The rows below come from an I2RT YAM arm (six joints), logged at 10 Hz.
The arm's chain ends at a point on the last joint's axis. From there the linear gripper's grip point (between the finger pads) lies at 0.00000 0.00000 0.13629 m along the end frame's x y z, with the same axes.
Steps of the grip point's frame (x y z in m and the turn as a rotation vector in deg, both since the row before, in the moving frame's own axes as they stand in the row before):
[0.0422 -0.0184 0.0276 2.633 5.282 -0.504]
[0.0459 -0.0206 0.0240 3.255 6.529 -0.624]
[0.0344 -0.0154 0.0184 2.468 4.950 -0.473]
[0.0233 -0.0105 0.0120 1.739 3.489 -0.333]
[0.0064 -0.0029 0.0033 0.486 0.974 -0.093]
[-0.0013 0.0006 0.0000 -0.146 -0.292 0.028]
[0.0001 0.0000 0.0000 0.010 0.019 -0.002]
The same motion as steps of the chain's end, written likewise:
[0.0297 -0.0121 0.0283 2.633 5.282 -0.504]
[0.0305 -0.0128 0.0251 3.255 6.529 -0.624]
[0.0227 -0.0095 0.0190 2.468 4.950 -0.473]
[0.0150 -0.0063 0.0123 1.739 3.489 -0.333]
[0.0041 -0.0017 0.0033 0.486 0.974 -0.093]
[-0.0006 0.0003 0.0000 -0.146 -0.292 0.028]
[0.0001 0.0000 0.0000 0.010 0.019 -0.002]

